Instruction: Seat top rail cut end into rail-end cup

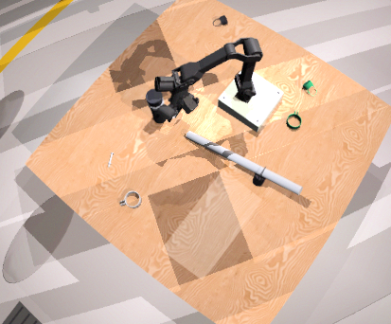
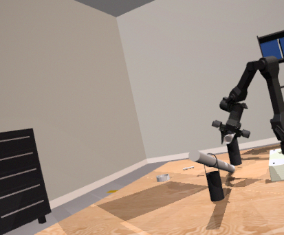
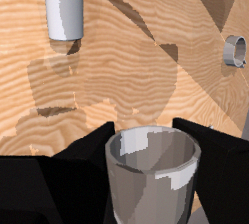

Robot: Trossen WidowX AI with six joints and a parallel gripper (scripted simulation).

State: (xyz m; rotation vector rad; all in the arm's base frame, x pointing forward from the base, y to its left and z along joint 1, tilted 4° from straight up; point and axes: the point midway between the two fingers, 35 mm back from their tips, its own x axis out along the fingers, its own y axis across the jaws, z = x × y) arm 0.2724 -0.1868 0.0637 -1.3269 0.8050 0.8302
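Right now my gripper tip is 20 mm past the grey rail-end cup, 30 mm to the left of it and 30 mm below it. From my gripper tip the other things lie so: short black post: 420 mm to the left, 20 mm below; then grey ring: 360 mm ahead, 30 mm to the left, 110 mm below; then bolt: 260 mm ahead, 160 mm to the right, 110 mm below.
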